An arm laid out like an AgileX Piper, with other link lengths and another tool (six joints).
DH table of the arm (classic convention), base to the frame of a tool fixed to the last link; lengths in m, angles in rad. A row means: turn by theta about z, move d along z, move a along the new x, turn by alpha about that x. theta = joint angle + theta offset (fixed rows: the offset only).
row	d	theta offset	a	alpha
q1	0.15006	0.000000	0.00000	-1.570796
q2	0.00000	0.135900	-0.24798	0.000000
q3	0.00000	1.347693	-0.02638	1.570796
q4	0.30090	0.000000	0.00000	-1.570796
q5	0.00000	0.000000	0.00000	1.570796
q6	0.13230	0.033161	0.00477	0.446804
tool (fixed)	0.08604	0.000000	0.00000	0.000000
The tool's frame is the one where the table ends.
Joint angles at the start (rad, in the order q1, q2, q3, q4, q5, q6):
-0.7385, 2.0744, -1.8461, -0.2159, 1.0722, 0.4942
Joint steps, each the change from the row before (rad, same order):
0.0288, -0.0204, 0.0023, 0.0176, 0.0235, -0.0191
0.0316, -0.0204, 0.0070, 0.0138, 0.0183, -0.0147
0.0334, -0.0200, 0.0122, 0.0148, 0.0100, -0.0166
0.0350, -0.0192, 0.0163, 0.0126, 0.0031, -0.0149
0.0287, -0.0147, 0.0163, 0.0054, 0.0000, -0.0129
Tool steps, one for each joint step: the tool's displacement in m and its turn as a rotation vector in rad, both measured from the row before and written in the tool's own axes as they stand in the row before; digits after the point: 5 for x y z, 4 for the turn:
0.00636, 0.00766, -0.01577, -0.0205, -0.0043, -0.0357
0.00719, 0.00896, -0.01503, -0.0195, -0.0065, -0.0361
0.00774, 0.01097, -0.01397, -0.0227, -0.0100, -0.0394
0.00790, 0.01233, -0.01276, -0.0228, -0.0130, -0.0399
0.00643, 0.00995, -0.00887, -0.0143, -0.0127, -0.0355

